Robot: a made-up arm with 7 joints. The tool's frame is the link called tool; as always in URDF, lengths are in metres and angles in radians. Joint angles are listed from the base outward. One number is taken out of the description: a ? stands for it. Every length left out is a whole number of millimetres.
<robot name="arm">
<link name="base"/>
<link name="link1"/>
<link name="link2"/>
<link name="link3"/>
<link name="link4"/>
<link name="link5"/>
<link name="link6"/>
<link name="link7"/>
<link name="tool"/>
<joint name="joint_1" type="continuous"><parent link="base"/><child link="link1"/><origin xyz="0.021 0.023 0.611" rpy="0.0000 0.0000 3.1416"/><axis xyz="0 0 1"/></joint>
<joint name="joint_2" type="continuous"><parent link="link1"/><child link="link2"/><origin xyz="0.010 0.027 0.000" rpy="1.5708 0.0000 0.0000"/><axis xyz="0 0 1"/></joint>
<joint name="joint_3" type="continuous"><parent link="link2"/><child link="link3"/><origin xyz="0.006 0.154 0.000" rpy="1.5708 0.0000 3.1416"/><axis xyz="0 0 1"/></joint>
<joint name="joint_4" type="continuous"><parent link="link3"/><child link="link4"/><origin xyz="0.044 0.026 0.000" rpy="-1.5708 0.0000 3.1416"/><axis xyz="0 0 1"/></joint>
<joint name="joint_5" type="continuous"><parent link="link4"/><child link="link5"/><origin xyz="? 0.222 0.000" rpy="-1.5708 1.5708 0.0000"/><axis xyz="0 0 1"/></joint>
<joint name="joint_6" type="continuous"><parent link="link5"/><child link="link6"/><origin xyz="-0.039 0.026 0.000" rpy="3.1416 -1.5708 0.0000"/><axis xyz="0 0 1"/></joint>
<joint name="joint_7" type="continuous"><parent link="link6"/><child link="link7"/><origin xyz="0.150 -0.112 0.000" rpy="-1.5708 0.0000 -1.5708"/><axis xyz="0 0 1"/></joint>
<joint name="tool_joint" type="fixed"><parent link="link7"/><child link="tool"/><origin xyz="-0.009 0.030 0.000" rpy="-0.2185 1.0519 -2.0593"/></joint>
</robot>
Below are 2 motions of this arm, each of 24 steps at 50 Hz.
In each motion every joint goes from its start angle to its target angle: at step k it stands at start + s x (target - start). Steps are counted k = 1, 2, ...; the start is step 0. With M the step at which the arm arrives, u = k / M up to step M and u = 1 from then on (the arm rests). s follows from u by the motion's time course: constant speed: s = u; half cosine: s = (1 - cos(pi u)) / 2; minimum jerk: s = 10 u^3 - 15 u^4 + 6 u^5.
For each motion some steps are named. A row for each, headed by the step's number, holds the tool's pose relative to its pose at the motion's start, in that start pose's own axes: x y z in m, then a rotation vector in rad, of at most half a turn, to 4 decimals.
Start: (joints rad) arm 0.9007 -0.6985 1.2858 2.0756 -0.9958 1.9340 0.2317
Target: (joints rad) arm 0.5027 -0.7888 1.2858 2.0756 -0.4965 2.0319 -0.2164
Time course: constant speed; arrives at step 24
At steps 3, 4, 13, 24:
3: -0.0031 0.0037 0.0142 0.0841 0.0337 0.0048
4: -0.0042 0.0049 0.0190 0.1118 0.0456 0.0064
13: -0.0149 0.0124 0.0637 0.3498 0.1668 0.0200
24: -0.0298 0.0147 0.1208 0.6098 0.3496 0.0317

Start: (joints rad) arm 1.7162 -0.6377 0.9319 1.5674 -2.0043 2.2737 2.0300
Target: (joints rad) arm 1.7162 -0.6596 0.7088 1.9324 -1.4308 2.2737 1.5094
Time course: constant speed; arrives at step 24
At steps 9, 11, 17, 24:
9: -0.0373 -0.0116 0.0107 0.3294 -0.1119 0.0645
11: -0.0450 -0.0139 0.0121 0.4002 -0.1285 0.0860
17: -0.0667 -0.0202 0.0149 0.6049 -0.1584 0.1645
24: -0.0892 -0.0263 0.0157 0.8249 -0.1530 0.2782

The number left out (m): -0.056
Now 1 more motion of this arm.
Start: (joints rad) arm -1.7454 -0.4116 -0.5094 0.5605 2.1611 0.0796 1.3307
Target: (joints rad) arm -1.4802 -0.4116 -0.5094 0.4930 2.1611 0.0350 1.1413
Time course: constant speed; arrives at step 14
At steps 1, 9, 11, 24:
1: -0.0035 0.0029 -0.0034 0.0159 -0.0095 -0.0221
9: -0.0269 0.0281 -0.0301 0.1508 -0.0883 -0.1952
11: -0.0316 0.0348 -0.0367 0.1865 -0.1087 -0.2373
24: -0.0378 0.0452 -0.0465 0.2415 -0.1399 -0.2997

